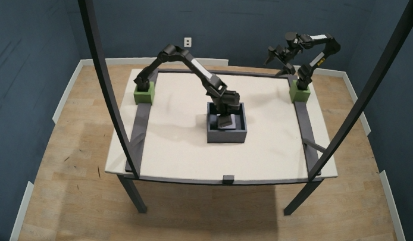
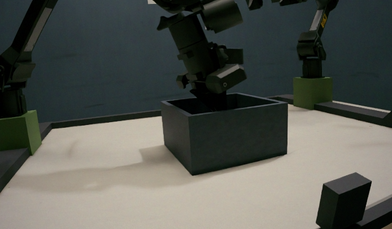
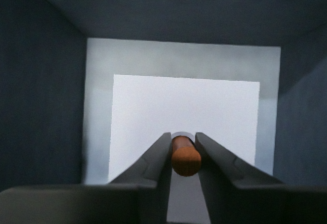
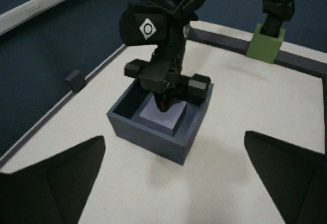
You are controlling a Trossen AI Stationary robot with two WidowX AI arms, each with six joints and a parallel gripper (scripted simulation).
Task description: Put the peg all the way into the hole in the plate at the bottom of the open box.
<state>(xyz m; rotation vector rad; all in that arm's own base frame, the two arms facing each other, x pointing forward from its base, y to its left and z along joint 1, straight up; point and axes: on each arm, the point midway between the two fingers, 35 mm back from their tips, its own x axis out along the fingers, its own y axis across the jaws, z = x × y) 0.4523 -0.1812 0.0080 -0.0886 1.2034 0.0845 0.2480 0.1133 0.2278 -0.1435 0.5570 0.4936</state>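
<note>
Right now the brown peg is 10 mm to the right of my left hand and 50 mm below it. Also, from my left hand: grey plate: 60 mm below; box: 70 mm below.
</note>
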